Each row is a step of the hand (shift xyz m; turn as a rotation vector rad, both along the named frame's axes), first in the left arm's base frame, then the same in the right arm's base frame.
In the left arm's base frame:
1: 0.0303 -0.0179 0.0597 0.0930 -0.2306 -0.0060
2: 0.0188 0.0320 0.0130 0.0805 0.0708 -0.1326
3: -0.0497 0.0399 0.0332 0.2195 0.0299 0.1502
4: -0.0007 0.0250 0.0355 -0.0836 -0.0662 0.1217
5: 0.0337 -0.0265 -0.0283 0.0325 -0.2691 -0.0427
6: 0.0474 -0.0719 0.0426 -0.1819 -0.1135 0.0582
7: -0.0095 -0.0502 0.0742 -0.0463 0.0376 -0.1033
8: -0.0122 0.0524 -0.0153 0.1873 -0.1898 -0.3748
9: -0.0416 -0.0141 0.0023 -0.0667 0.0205 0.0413
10: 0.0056 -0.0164 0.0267 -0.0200 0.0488 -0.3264
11: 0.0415 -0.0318 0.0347 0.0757 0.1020 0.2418
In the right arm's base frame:
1: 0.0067 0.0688 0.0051 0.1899 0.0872 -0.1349
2: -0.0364 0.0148 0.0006 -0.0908 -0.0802 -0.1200
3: -0.0227 -0.0063 0.0679 -0.0991 0.2350 -0.0810
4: -0.0240 0.0243 0.0268 0.0875 0.0687 0.1175
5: 0.0150 -0.0006 -0.0491 0.2459 0.0320 -0.1175
6: 0.0529 0.0737 -0.0316 0.1640 -0.0271 0.1474
7: 0.0497 0.0657 0.0365 -0.0199 -0.1170 -0.0120
8: -0.0457 -0.0289 0.0142 0.1263 -0.1755 -0.4060
9: 0.0264 -0.0175 0.0305 0.0009 -0.0050 0.0809
10: 0.0135 0.0281 0.0064 -0.0359 -0.2897 -0.1552
11: 0.0167 0.0566 -0.0212 -0.1237 0.2212 0.1019

